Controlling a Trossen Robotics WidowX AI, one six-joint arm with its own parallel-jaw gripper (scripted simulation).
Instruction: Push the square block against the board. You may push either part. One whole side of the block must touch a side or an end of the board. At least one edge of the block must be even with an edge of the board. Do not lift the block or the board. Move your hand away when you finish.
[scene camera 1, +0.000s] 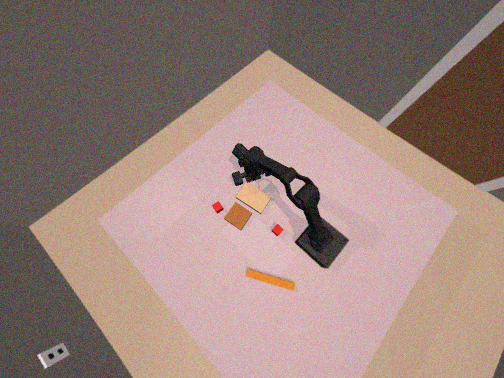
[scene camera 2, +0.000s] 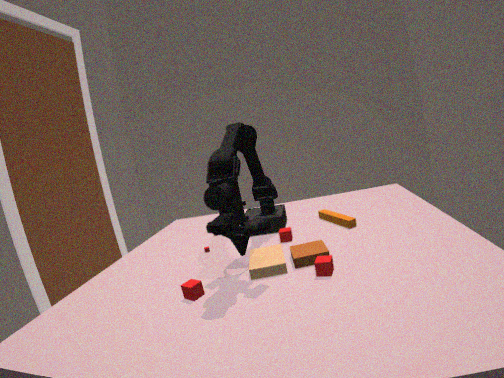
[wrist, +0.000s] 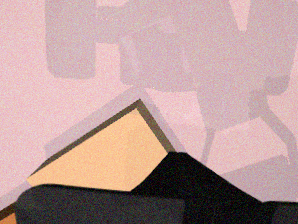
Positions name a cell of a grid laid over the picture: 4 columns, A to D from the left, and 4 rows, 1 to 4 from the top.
My gripper (scene camera 2: B3) is shut and holds nothing. Also in view: a tan block (scene camera 2: C3) and a brown square block (scene camera 2: C3).
The tan block shows as well in the wrist view (wrist: B3). My gripper is seen too in the wrist view (wrist: C3).
